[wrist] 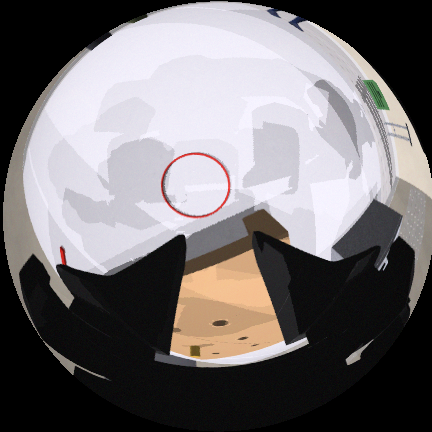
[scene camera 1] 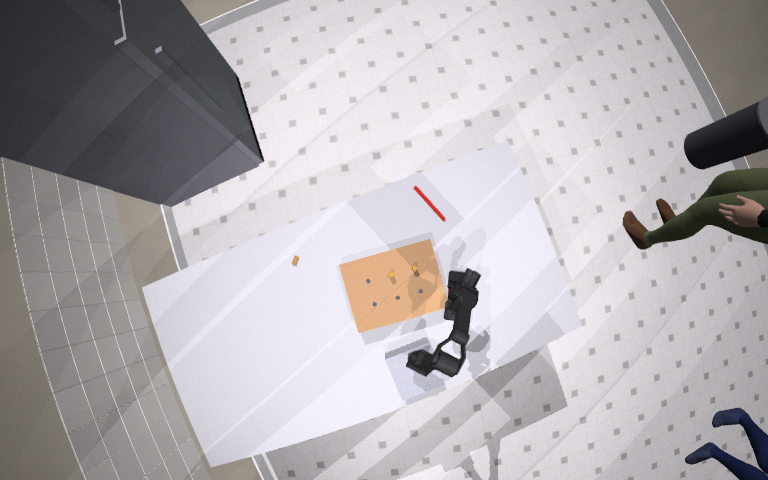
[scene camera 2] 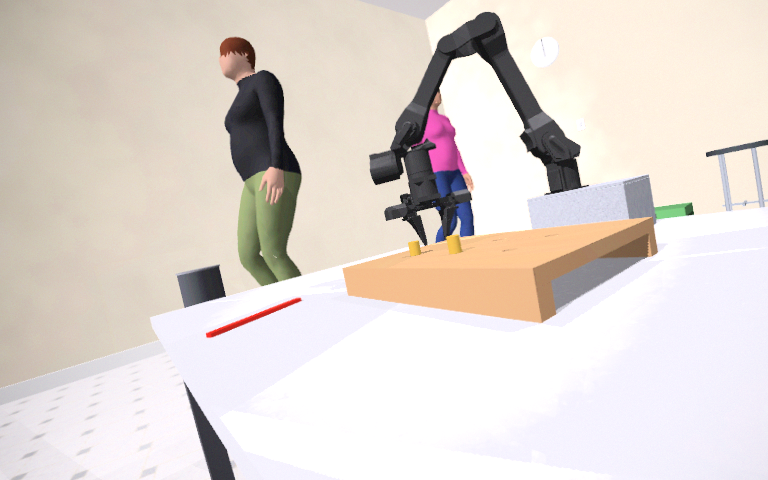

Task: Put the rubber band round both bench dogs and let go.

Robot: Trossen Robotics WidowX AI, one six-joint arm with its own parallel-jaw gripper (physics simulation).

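Pixels of known places: gripper, fingertip midpoint: (wrist: 218,239); arm's base, origin of the base link: (scene camera 1: 417,359) (scene camera 2: 566,190).
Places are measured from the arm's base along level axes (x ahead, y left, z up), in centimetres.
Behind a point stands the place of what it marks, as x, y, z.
Note:
The rubber band is a thin red ring (wrist: 196,153) {20.7, -24.3, -10.2}, lying flat and round on the white table beside the board in the wrist view. The board hides it in scene camera 2. Two yellow bench dogs (scene camera 1: 391,274) {34.5, 2.9, -2.8} (scene camera 1: 414,268) {34.9, -6.4, -3.0} (scene camera 2: 414,247) {35.5, -5.8, -4.0} (scene camera 2: 454,244) {35.0, 3.8, -4.0} stand upright in the orange board (scene camera 1: 365,319) {19.0, 16.8, -5.4} (scene camera 2: 441,285) {43.5, 10.3, -7.4} (wrist: 230,280) {21.8, -14.7, -5.4} with no band round them; one dog (wrist: 195,351) {33.8, 2.3, -3.8} shows in the wrist view. My gripper (scene camera 1: 451,295) {21.3, -18.5, -5.7} (scene camera 2: 436,240) {21.3, -18.5, -5.7} (wrist: 218,239) {21.3, -18.5, -5.7} points down beside the board's edge, its fingers partly open and apart, with nothing between them. The band lies on the table beyond the fingertips in the wrist view.
A red stick (scene camera 1: 429,203) {59.9, -19.1, -9.7} (scene camera 2: 253,318) {61.3, -17.8, -10.0} (wrist: 63,256) {53.5, -22.3, -10.0} lies on the table beyond the board. A small brown block (scene camera 1: 295,260) {48.3, 41.0, -9.8} lies on the table's other side. The grey plinth (scene camera 1: 404,382) {-8.0, 6.9, 0.0} (scene camera 2: 589,203) {3.6, 6.4, -3.0} carries the arm. Several dark holes show in the board.

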